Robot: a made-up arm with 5 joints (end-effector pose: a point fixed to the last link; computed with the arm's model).
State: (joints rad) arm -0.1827 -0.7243 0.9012 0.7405 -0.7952
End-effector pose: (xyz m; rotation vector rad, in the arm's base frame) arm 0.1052 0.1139 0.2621 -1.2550 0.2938 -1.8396
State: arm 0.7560 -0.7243 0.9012 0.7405 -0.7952
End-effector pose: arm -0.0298 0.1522 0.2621 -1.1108 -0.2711 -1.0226
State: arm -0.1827 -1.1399 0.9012 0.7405 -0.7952
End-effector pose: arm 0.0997 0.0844 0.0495 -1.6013 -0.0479 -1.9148
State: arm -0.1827 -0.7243 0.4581 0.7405 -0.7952
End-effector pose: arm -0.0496 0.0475 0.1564 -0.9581 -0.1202 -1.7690
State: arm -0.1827 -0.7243 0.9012 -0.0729 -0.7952
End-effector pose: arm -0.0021 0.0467 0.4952 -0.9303 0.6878 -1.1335
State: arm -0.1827 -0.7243 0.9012 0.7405 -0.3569
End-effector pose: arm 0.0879 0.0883 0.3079 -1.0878 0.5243 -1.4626
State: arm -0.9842 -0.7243 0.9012 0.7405 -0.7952
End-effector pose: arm 0.1550 0.0037 0.2621 -1.2274 0.8962 -2.4933
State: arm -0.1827 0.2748 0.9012 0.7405 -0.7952
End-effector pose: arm 0.0566 -0.1493 0.6826 -0.3988 0.9481 -1.4588
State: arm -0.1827 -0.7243 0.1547 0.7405 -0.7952
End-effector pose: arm -0.1182 -0.0243 0.0625 -0.7471 -0.3839 -1.6865
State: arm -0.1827 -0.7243 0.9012 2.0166 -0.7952
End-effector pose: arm 0.3066 -0.1570 0.0483 1.4101 0.6097 2.5270
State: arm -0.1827 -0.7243 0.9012 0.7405 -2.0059
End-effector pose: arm 0.1819 0.0695 0.1476 1.4531 0.5726 2.5768
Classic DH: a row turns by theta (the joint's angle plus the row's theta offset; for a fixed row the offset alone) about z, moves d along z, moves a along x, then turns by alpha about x. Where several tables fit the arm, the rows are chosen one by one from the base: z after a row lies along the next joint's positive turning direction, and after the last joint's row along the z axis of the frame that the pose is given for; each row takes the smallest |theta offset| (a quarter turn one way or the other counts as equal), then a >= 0, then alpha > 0; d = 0 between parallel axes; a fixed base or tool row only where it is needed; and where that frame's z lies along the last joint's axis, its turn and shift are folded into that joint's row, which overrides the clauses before.
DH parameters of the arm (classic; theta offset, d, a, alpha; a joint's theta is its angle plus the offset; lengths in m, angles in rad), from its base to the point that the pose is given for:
joint 1: -1.5708 0.2271 0.388 -1.5708
joint 2: 1.5708 0.3257 0.0115 -1.5708
joint 3: 1.5708 0.0818 0.2714 1.5708
joint 4: 0.5019 0 0.2255 3.1416
joint 5: 1.4509 0 0.1272 0
tool (fixed): 2.1926 0.0464 0 0

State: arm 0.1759 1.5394 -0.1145 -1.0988 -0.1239
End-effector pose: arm -0.0228 -0.3905 0.0625 1.4332 -0.7075 0.8192
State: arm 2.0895 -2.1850 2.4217 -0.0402 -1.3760
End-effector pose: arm -0.1884 0.8144 -0.1589 -0.9424 -0.9133 -1.7576
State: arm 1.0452 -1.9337 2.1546 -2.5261 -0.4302
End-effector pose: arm 0.4892 0.1668 0.3512 -0.1908 1.3861 0.5931
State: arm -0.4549 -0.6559 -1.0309 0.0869 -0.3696
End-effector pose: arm -0.2541 -0.5022 -0.2409 -0.5983 -0.9980 -0.4701
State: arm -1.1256 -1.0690 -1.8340 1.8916 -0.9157
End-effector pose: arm -0.1385 -0.3975 -0.1299 0.8586 -1.9487 -1.8136
